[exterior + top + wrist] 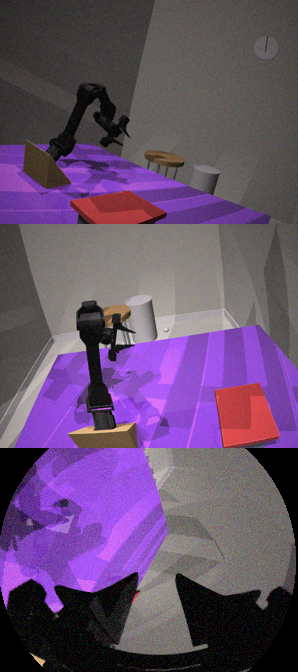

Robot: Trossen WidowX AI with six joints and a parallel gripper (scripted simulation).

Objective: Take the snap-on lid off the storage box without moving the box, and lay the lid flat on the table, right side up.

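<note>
My gripper tip is now 42 cm to the left of the red lid, 31 cm short of it and 9 cm above it. Also, from my gripper tip: storage box 42 cm to the right, 31 cm ahead, 14 cm below.
</note>
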